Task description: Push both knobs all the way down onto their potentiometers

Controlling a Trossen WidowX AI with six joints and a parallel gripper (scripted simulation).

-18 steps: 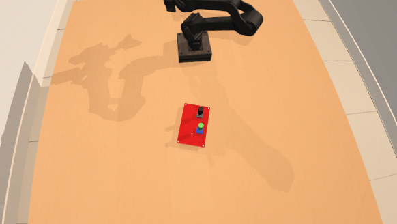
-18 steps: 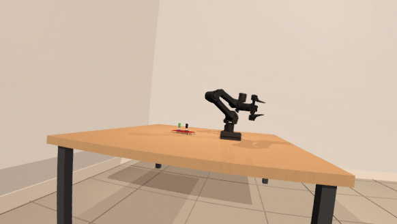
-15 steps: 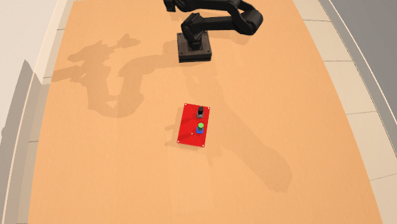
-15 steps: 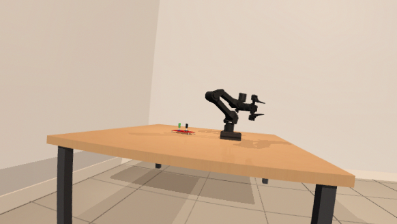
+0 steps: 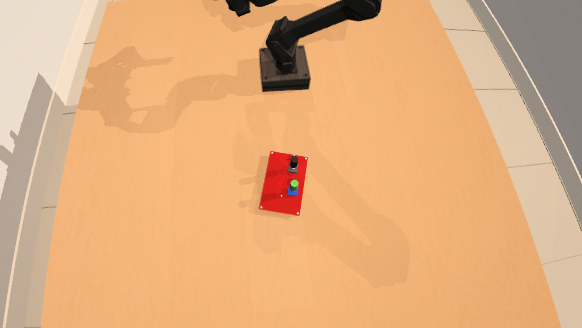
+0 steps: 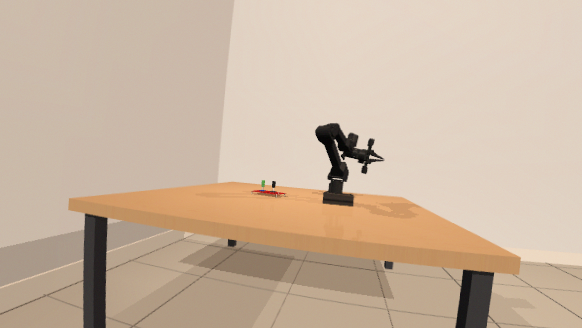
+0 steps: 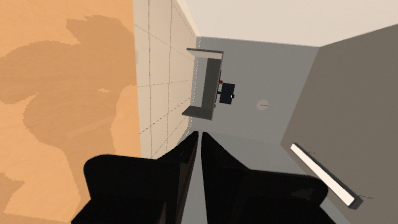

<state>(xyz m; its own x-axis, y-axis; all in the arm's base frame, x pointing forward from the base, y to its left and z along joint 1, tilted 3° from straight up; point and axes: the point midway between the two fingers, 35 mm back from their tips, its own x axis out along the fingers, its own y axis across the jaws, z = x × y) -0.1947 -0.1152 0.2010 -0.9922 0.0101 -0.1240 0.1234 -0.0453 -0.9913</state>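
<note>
Now: the black knob 560 mm ahead of my gripper tip, 110 mm to the left of it and 170 mm below it. Also, from my gripper tip: green knob: 620 mm ahead, 100 mm to the left, 170 mm below.
</note>
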